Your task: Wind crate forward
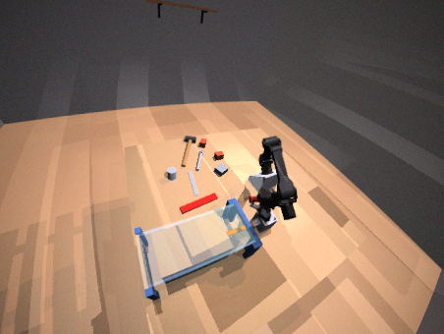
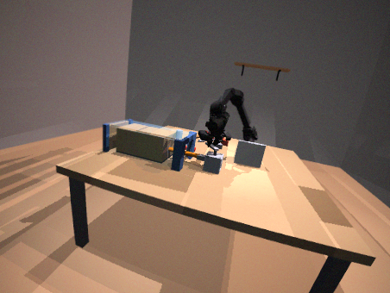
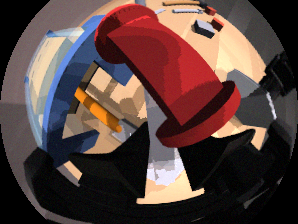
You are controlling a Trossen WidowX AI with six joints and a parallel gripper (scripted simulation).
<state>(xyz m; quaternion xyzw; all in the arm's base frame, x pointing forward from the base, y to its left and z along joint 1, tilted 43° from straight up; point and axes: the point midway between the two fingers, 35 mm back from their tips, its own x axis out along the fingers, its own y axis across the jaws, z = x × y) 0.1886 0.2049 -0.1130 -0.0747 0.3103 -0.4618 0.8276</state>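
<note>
Right now the red grip is 5 cm above my gripper tip, 2 cm to the right of it and 2 cm ahead of it. The rest, counted from my gripper tip: blue frame: 11 cm ahead, 6 cm to the left, 1 cm below; grey winch: 8 cm below, 6 cm behind, 4 cm to the left; winch handle: 2 cm above.
</note>
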